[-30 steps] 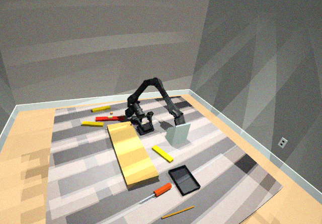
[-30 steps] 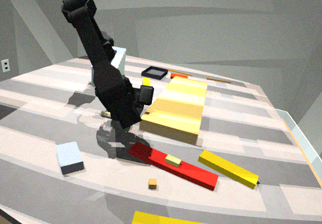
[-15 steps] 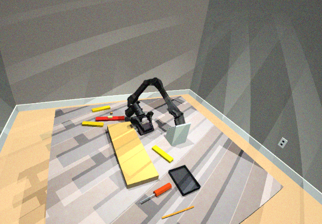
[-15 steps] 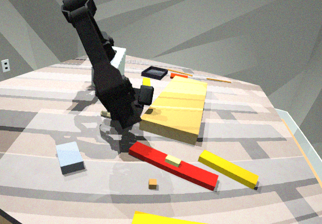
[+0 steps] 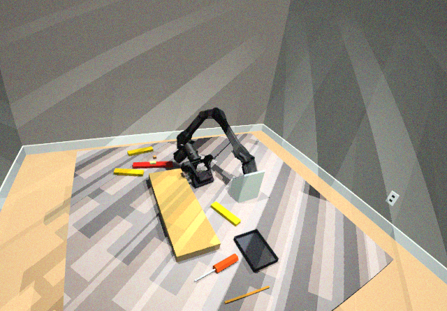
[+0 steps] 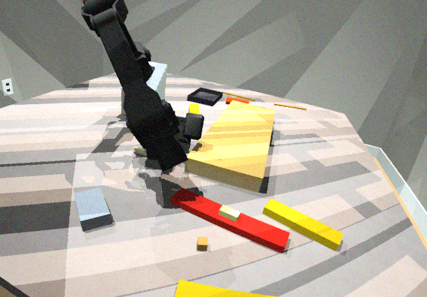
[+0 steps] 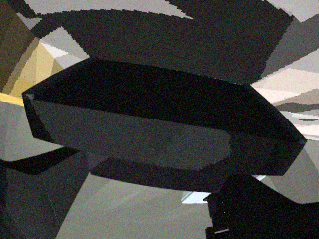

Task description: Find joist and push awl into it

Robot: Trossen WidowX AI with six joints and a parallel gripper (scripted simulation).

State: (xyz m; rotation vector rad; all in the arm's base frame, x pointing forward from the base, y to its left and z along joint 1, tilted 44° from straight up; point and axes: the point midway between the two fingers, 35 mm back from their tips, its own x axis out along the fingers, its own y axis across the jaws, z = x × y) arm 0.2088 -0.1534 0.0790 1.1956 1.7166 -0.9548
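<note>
Right now my gripper tip is 10 mm past the stud finder. Round my gripper tip: awl 30 mm ahead, 100 mm to the right, 50 mm below; red level 250 mm ahead, 220 mm to the right, 50 mm below; grey-blue block 20 mm ahead, 330 mm to the right, 50 mm below.
</note>
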